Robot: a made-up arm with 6 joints.
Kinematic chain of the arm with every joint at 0, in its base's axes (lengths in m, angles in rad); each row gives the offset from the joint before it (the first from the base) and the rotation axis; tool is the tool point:
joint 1: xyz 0 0 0.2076 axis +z
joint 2: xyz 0 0.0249 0 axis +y
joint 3: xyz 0 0 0.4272 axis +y
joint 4: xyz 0 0 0.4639 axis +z
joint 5: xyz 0 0 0 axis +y
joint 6: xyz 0 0 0.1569 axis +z
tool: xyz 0 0 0
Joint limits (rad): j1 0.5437..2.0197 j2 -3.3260..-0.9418 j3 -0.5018..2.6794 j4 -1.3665..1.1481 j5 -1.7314..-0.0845 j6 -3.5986..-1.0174
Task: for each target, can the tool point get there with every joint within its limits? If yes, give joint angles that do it. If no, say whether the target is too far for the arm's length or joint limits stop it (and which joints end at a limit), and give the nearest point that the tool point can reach.
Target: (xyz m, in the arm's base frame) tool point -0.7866 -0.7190 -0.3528
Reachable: no: too far | nearest point -0.6847 -0.6259 -0.2802 | short by 0.156 m
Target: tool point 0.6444 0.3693 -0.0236
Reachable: no: joint limits stop it (at a limit: joint 1, joint 2, joint 3, joint 5) | nearest point 0.3997 0.2587 -0.4539 | short by 0.507 m
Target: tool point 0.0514 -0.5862 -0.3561
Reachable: yes | joints 1.8391 -3.0935 1.4290 -0.7657 -0.8397 -2.1923
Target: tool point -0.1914 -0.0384 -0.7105
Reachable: yes | joints 1.2128 -2.9527 -0.0196 -1.1596 -1.3697 -2.9726
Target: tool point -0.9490 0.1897 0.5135
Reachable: no: joint limits stop it (at a limit: joint 1, joint 4) | nearest point -0.7034 -0.2166 0.5135 | short by 0.475 m
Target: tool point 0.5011 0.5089 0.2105
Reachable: no: joint limits stop it (at a limit: joint 2, joint 3, joint 4) | nearest point 0.1893 0.1922 0.3597 | short by 0.469 m
